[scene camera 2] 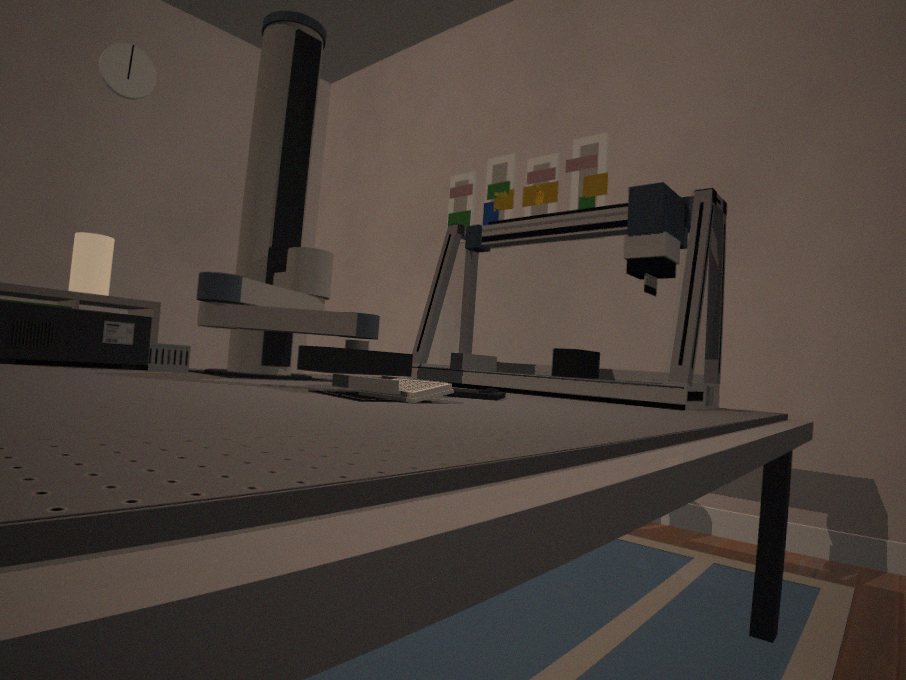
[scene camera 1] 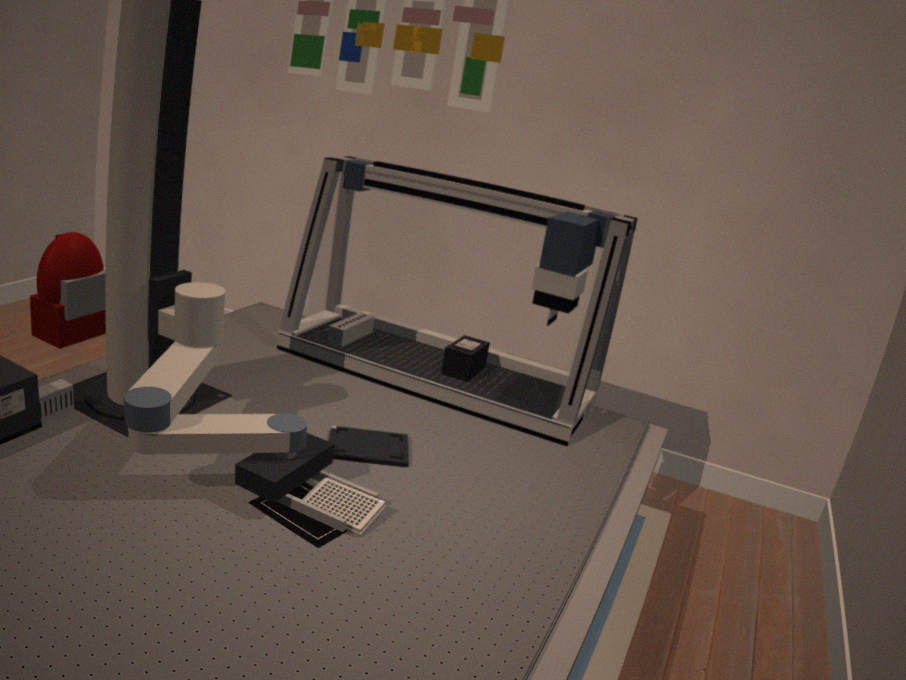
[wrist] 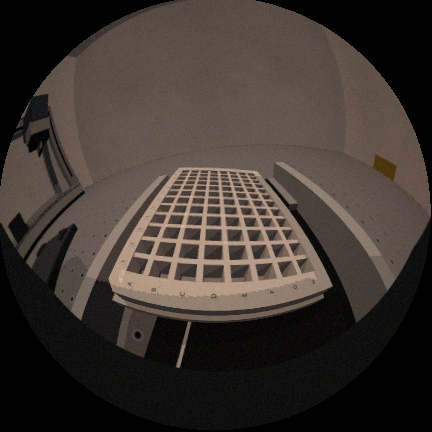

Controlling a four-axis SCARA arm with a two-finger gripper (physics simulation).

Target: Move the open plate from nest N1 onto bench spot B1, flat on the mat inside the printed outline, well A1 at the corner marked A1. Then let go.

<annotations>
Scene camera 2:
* my gripper: 422, 387
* white well plate: 413, 391, touched by my gripper
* black box: 574, 363
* dark carriage: 655, 231
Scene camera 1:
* my gripper: 361, 512
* white well plate: 360, 510
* black mat: 316, 528
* black mat: 368, 446
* dark carriage: 559, 280
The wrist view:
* my gripper: 221, 176
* white well plate: 215, 244
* black mat: 241, 345
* black mat: 47, 264
</annotations>
